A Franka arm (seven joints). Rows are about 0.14 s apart.
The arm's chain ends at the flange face. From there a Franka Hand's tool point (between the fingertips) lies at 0.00 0.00 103.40 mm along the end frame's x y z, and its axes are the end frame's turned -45 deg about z.
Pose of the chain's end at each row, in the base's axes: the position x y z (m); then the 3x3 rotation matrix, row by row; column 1 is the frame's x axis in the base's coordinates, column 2 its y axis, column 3 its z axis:
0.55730, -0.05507, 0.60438; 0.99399, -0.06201, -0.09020; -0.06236, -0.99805, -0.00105; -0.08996, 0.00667, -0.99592
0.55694, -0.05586, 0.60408; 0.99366, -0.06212, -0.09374; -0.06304, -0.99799, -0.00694; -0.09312, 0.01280, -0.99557
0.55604, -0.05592, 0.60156; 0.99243, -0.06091, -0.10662; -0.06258, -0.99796, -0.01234; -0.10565, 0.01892, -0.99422
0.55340, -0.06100, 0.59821; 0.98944, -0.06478, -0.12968; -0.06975, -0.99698, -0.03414; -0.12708, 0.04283, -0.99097
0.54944, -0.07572, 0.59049; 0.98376, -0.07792, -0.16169; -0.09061, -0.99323, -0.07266; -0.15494, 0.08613, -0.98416
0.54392, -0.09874, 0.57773; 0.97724, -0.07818, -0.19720; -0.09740, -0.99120, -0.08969; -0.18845, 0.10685, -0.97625
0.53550, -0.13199, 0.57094; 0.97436, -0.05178, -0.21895; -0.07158, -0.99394, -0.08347; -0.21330, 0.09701, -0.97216
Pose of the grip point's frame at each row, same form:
0.54797, -0.05518, 0.50140; 0.74670, 0.65901, -0.09020; 0.66163, -0.74982, -0.00105; -0.06833, -0.05889, -0.99592
0.54725, -0.05658, 0.50114; 0.74655, 0.65870, -0.09374; 0.66111, -0.75026, -0.00694; -0.07490, -0.05679, -0.99557
0.54502, -0.05720, 0.49876; 0.74482, 0.65868, -0.10662; 0.66141, -0.74992, -0.01234; -0.08808, -0.06133, -0.99422
0.53999, -0.06453, 0.49574; 0.74545, 0.65383, -0.12968; 0.65565, -0.75429, -0.03414; -0.12014, -0.05957, -0.99097
0.53272, -0.08323, 0.48873; 0.75072, 0.64053, -0.16169; 0.63825, -0.76639, -0.07266; -0.17046, -0.04866, -0.98416
0.52353, -0.10801, 0.47679; 0.74629, 0.63573, -0.19720; 0.63201, -0.76976, -0.08969; -0.20881, -0.05770, -0.97625
0.51286, -0.14062, 0.47042; 0.72559, 0.65236, -0.21895; 0.65221, -0.75344, -0.08347; -0.21942, -0.08223, -0.97216

